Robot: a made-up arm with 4 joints.
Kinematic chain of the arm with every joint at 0, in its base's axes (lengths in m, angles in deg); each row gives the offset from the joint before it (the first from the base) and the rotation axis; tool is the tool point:
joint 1: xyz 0 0 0.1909 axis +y
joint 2: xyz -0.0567 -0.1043 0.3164 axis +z
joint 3: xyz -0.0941 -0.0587 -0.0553 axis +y
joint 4: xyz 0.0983 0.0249 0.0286 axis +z
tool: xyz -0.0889 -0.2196 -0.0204
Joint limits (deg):
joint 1: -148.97..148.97
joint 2: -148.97..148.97
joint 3: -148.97..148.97
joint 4: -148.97..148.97
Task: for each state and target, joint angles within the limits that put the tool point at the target. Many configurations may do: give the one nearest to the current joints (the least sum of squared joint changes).
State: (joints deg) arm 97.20 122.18 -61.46 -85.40
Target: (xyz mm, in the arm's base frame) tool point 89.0 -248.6 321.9
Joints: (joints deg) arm 58.76 105.49 -73.81 -87.99
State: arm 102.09 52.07 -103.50 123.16
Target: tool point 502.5 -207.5 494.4
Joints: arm 83.02 60.40 -105.81 148.97
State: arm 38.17 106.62 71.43 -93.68
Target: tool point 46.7 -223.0 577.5
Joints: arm 25.62 96.70 77.32 -97.15
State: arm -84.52 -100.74 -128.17 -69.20
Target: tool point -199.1 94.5 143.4
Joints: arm -72.89 -141.08 -99.58 -28.50
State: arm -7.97 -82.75 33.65 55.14
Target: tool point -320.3 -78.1 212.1
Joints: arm -15.18 -104.94 52.10 48.83
